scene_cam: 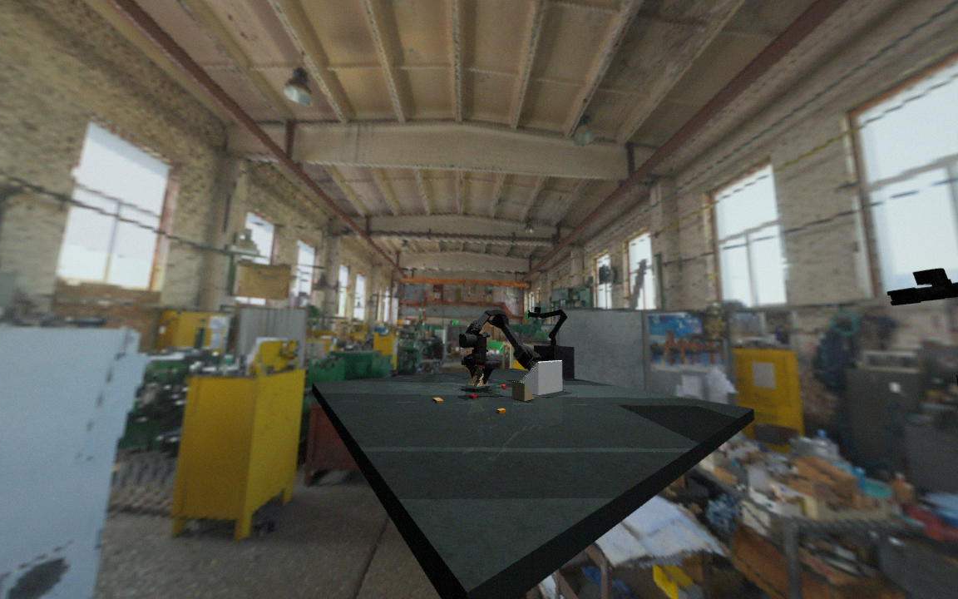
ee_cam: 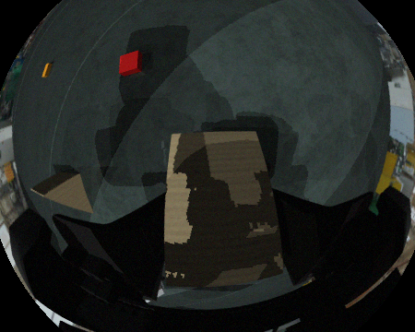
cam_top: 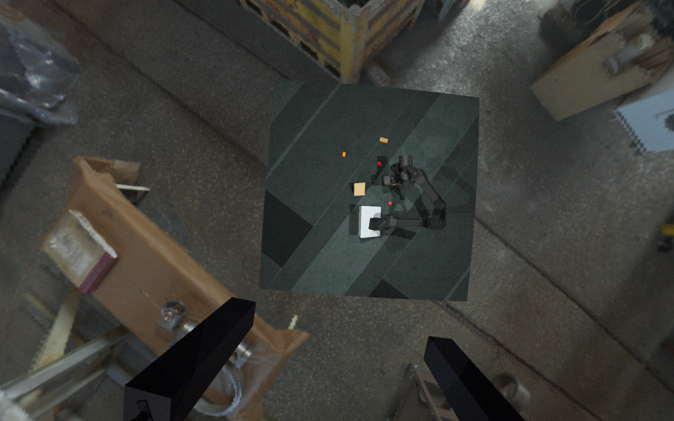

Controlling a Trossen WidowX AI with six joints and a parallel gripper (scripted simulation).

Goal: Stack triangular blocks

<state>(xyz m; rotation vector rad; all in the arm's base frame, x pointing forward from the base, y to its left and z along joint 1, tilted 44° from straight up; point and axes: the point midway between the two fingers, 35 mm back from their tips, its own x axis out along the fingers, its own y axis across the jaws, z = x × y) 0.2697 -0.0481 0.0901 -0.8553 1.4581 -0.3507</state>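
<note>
Right now the tan triangular block is 10 mm behind my gripper tip and 10 mm above it.
</note>
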